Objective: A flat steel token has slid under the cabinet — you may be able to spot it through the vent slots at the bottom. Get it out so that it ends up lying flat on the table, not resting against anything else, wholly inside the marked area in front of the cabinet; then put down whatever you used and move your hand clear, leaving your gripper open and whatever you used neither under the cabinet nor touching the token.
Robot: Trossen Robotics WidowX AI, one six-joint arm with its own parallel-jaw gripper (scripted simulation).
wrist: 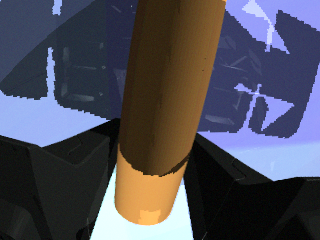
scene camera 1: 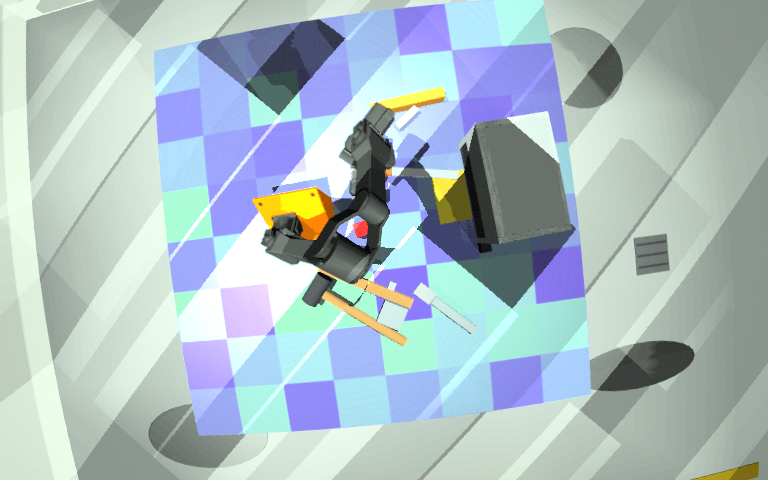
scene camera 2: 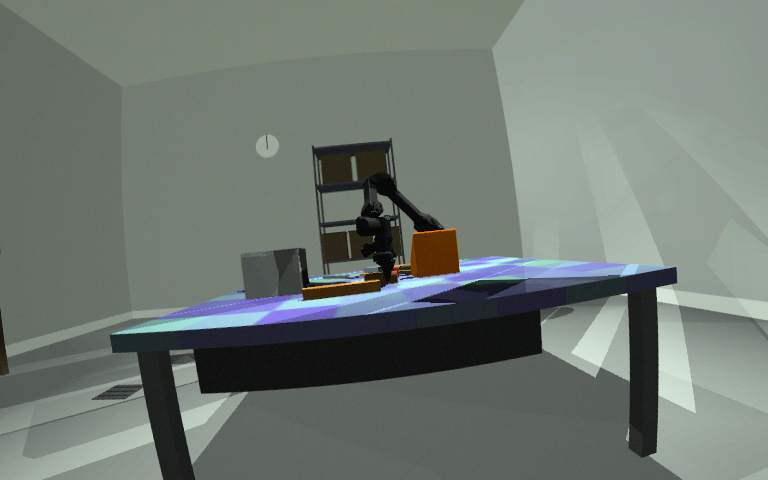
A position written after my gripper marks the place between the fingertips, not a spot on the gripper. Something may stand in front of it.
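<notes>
An orange bar (scene camera 2: pixel 327 291) is in the scene, and I find the bar again at (scene camera 1: pixel 433 96), although in the wrist view it is out of frame. I also see a hammer (scene camera 1: pixel 317 290); the hammer, too, is out of frame in the wrist view. A long wooden stick (scene camera 1: pixel 364 284) is there, along with a white cabinet (scene camera 1: pixel 514 180). As for my gripper (scene camera 2: pixel 388 281), the wrist view shows it as well, the gripper (wrist: pixel 153 132).
</notes>
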